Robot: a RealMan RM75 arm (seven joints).
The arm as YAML. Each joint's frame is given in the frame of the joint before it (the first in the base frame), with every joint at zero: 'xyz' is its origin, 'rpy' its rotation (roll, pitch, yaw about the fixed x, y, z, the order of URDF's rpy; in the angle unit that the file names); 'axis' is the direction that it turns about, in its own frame. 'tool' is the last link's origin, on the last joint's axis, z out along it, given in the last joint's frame.
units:
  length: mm
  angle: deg
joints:
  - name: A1
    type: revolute
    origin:
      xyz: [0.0, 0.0, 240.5]
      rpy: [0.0, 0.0, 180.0]
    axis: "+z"
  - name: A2
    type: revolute
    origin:
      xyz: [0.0, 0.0, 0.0]
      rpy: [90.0, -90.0, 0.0]
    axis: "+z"
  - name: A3
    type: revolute
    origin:
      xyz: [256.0, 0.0, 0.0]
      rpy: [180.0, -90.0, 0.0]
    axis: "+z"
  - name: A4
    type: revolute
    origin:
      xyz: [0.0, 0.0, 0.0]
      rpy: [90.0, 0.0, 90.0]
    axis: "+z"
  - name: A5
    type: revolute
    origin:
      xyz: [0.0, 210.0, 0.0]
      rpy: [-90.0, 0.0, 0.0]
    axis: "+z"
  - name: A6
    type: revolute
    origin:
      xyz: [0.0, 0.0, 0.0]
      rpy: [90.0, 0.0, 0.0]
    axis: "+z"
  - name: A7
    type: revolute
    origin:
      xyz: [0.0, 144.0, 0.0]
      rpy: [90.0, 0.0, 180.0]
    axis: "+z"
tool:
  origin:
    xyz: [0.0, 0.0, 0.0]
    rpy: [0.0, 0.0, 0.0]
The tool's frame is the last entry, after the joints.
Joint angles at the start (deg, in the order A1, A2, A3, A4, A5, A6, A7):
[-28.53 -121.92 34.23 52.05 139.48 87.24 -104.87]
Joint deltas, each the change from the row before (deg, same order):
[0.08 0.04 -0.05 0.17 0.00 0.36 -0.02]
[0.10 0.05 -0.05 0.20 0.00 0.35 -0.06]
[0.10 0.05 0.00 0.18 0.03 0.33 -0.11]
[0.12 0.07 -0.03 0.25 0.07 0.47 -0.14]
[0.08 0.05 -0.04 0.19 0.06 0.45 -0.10]
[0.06 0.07 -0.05 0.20 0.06 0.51 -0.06]
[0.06 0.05 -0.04 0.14 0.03 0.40 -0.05]
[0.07 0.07 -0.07 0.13 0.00 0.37 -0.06]
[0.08 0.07 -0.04 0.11 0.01 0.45 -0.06]
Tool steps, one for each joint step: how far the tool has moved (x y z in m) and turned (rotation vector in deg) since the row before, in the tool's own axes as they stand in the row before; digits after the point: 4 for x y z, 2 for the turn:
[-0.0003 0.0003 -0.0010 -0.15 -0.04 0.00]
[-0.0004 0.0002 -0.0011 -0.10 -0.04 -0.04]
[-0.0005 0.0002 -0.0010 -0.11 -0.11 -0.07]
[-0.0006 0.0003 -0.0014 -0.15 -0.15 -0.09]
[-0.0005 0.0004 -0.0011 -0.20 -0.13 -0.06]
[-0.0003 0.0005 -0.0012 -0.23 -0.14 0.00]
[-0.0004 0.0004 -0.0009 -0.20 -0.10 -0.03]
[-0.0004 0.0002 -0.0011 -0.15 -0.05 -0.07]
[-0.0006 0.0005 -0.0010 -0.25 -0.11 -0.07]

